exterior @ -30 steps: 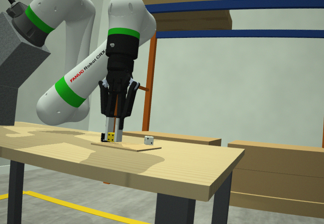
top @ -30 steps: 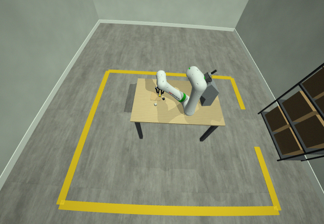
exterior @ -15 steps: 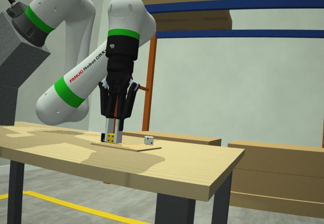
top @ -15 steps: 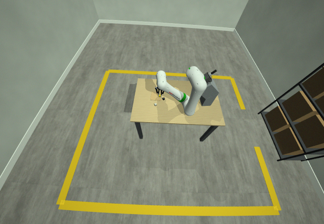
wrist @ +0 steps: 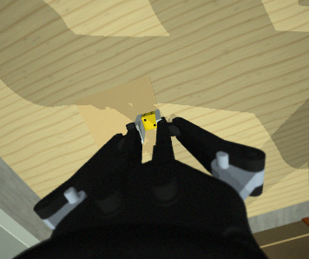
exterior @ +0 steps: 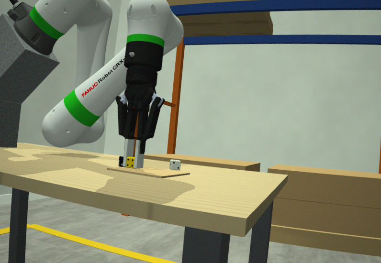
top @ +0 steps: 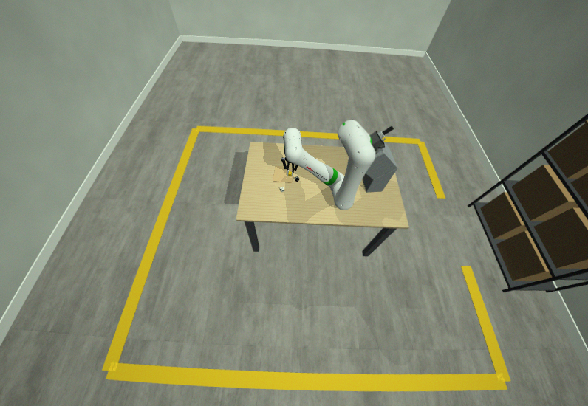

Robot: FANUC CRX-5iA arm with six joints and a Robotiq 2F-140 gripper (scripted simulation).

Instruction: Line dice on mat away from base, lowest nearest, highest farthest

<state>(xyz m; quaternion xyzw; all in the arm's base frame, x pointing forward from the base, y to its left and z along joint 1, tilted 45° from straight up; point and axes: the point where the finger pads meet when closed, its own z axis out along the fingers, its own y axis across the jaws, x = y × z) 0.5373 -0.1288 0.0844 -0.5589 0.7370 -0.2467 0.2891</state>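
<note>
The yellow die lies 20 mm below my hand. Also, from my hand: black die: 40 mm behind, 50 mm to the left, 30 mm below; then tan mat: 50 mm ahead, 10 mm to the right, 40 mm below; then white die: 80 mm ahead, 120 mm to the left, 30 mm below.
</note>
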